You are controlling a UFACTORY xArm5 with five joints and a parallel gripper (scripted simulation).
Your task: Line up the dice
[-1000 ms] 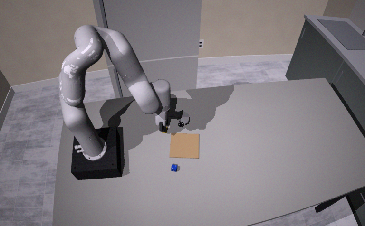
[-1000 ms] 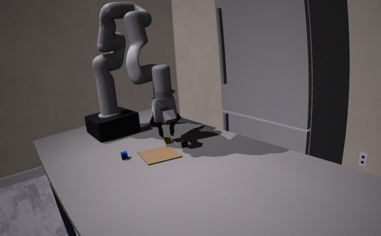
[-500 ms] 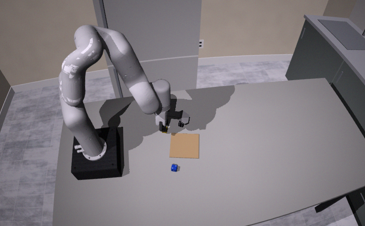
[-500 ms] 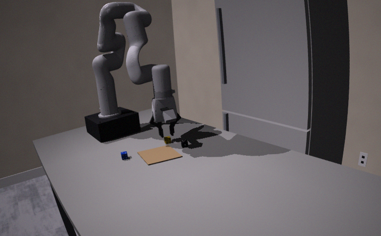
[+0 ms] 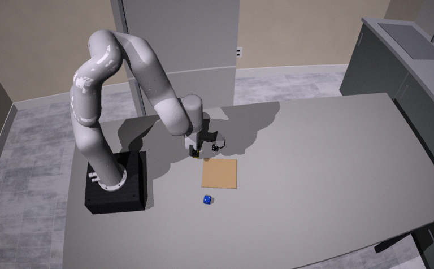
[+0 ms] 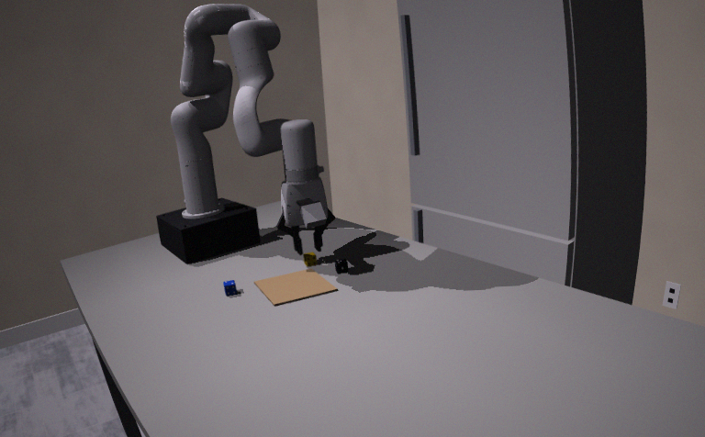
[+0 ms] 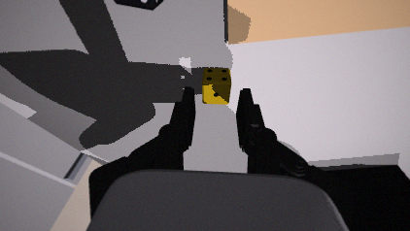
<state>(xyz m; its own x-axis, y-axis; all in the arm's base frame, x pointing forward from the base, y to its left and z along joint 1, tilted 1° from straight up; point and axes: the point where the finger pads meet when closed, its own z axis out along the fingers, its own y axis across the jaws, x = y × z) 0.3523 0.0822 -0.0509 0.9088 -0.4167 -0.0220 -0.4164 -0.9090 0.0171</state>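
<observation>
Now: hand 40 mm above the yellow die. The rest, counted from my hand: black die (90 mm ahead, 10 mm to the left, 40 mm below); then blue die (10 mm behind, 220 mm to the right, 40 mm below); then mat (80 mm ahead, 110 mm to the right, 50 mm below).
</observation>
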